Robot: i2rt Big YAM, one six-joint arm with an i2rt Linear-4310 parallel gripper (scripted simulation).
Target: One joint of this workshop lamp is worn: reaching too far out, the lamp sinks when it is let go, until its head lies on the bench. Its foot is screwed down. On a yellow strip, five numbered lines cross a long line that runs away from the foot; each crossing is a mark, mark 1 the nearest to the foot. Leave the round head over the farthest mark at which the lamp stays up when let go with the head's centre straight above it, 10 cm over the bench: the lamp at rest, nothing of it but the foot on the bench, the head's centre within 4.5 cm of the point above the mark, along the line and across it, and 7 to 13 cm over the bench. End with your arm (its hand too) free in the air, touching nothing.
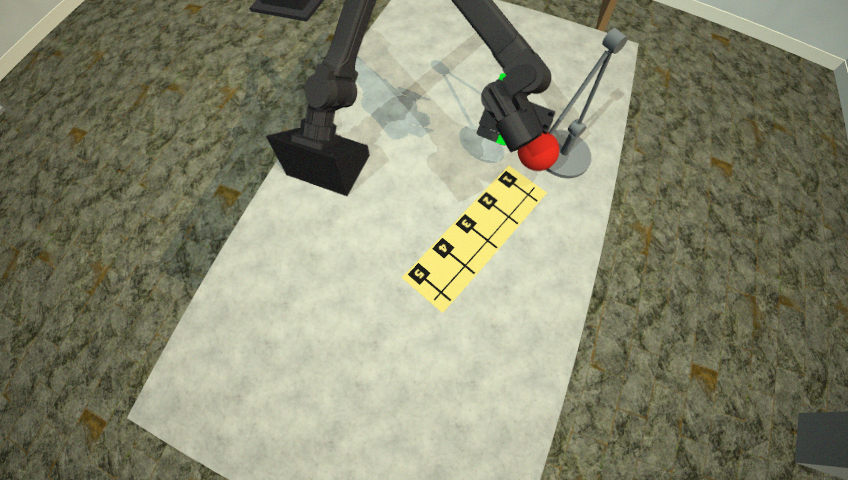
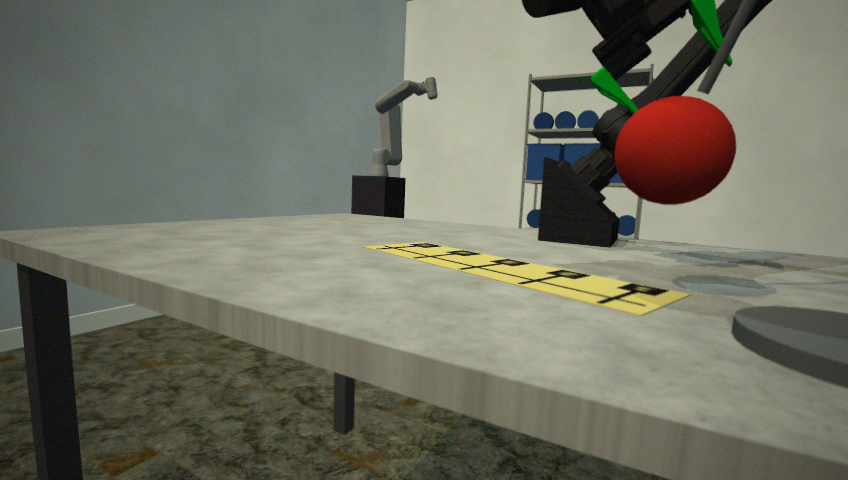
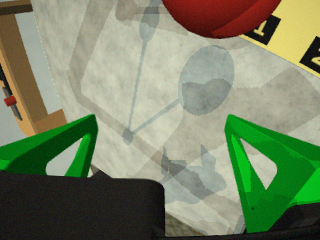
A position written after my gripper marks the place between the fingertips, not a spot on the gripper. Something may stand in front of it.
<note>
In view: my gripper (image 2: 685,94).
My gripper also shows in image 3 (image 3: 161,121).
</note>
